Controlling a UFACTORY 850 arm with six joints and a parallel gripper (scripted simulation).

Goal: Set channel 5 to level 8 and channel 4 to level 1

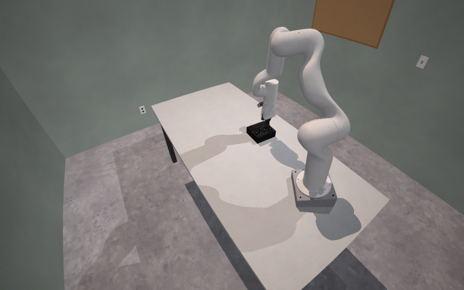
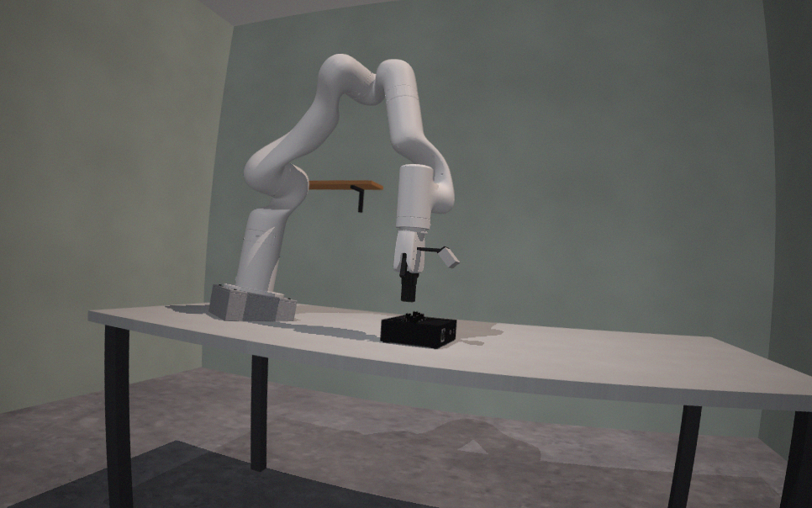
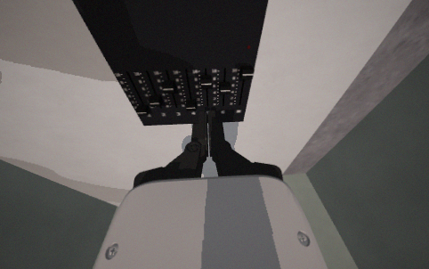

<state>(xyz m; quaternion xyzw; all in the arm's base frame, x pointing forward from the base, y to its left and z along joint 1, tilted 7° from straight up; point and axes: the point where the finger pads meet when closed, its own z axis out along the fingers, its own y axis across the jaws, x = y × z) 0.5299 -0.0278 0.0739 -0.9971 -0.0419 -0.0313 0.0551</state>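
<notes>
Right now the channel 4 fader cap is 5 cm below my hand, 2 cm to the left of it and 1 cm behind it. The rest, counted from my hand: channel 1 fader cap: 9 cm to the left, 5 cm below, 2 cm behind; channel 5 fader cap: 5 cm below, 3 cm ahead.
</notes>
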